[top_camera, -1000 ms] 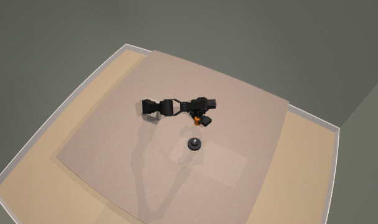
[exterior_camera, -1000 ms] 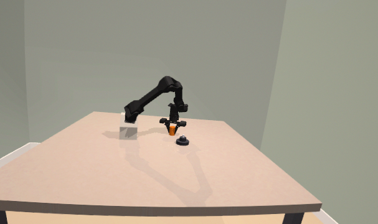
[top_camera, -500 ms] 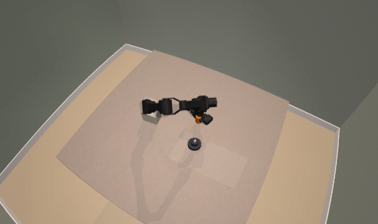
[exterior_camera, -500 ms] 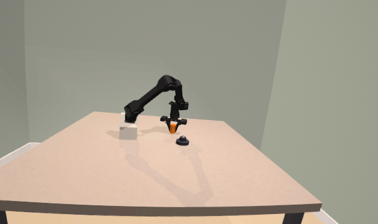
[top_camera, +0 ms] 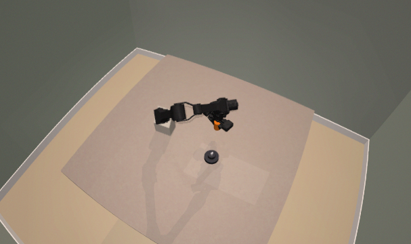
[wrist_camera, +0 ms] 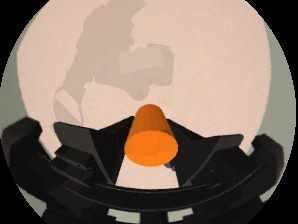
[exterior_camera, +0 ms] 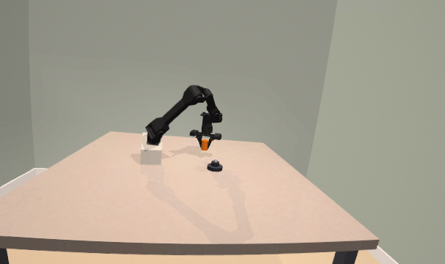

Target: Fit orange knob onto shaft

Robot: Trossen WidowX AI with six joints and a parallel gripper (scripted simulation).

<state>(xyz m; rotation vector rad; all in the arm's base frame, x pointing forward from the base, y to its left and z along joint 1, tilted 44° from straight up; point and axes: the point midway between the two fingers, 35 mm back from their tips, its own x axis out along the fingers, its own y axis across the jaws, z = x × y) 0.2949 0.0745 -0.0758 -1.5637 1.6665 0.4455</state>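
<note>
Right now the round pedestal is 17 cm to the right of my gripper tip, 5 cm ahead of it and 4 cm below it. The rest, counted from my gripper tip: orange knob 3 cm above.
</note>
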